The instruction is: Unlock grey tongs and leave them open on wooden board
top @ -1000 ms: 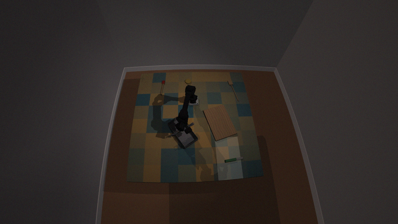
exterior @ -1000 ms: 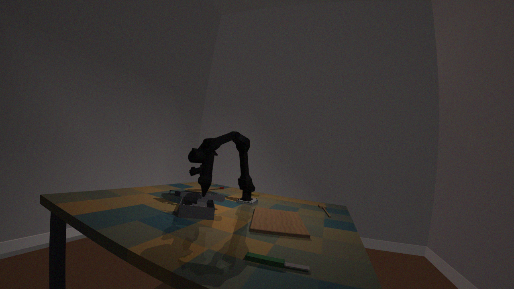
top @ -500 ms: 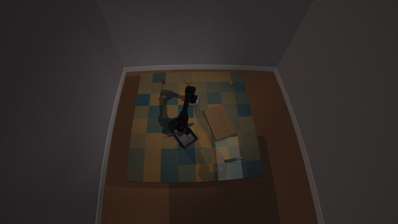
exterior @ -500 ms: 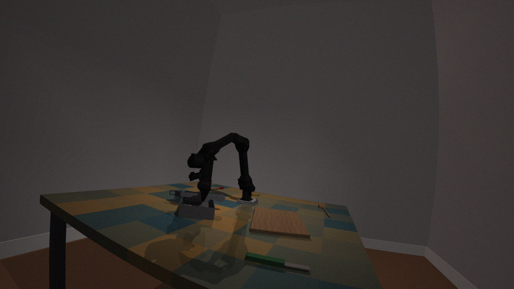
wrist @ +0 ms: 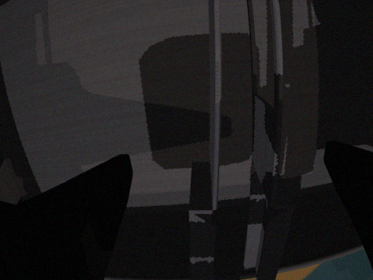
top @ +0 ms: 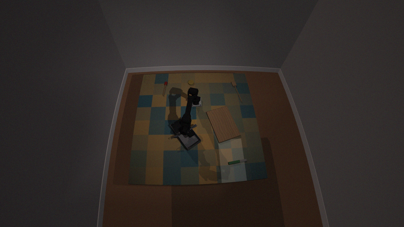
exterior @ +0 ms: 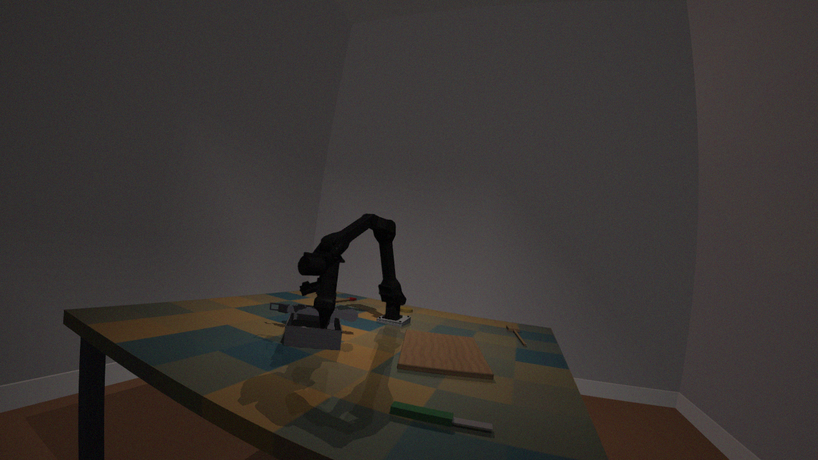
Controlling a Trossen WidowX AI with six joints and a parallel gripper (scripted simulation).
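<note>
Now: the roasting tin 2 cm ahead of my gripper tip and 2 cm to the right of it. Also, from my gripper tip: wooden board 10 cm behind, 36 cm to the left, 2 cm below; then red-tipped stick 57 cm behind, 27 cm to the right, 2 cm below; then yellow disc 64 cm behind, 3 cm to the left, 2 cm below.
</note>
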